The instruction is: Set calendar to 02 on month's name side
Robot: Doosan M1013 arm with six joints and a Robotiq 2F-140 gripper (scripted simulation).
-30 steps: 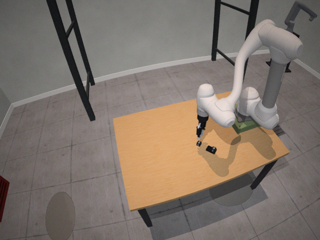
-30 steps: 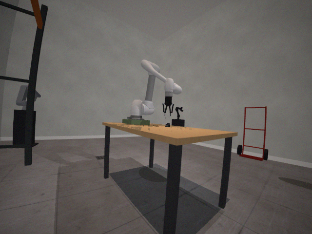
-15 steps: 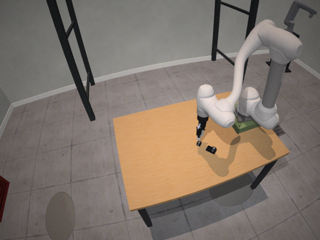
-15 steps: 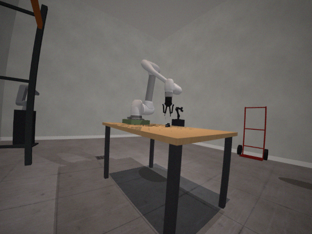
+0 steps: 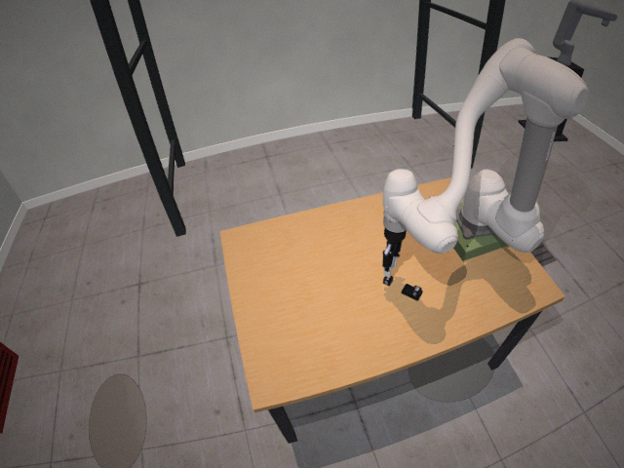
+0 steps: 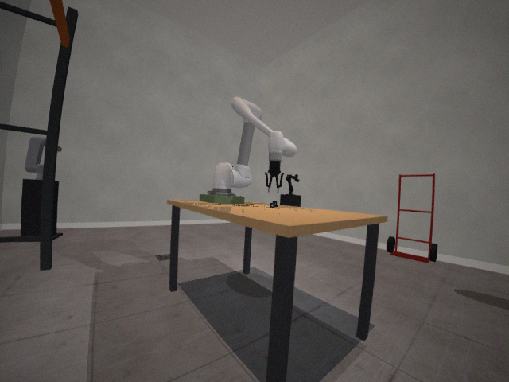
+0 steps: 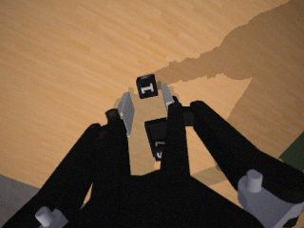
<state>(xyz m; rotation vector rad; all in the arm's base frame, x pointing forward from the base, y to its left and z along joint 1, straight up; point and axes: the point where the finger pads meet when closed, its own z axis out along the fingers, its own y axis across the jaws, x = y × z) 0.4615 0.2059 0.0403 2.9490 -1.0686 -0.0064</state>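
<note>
Right now my hand is 90 mm above the black number cube.
</note>
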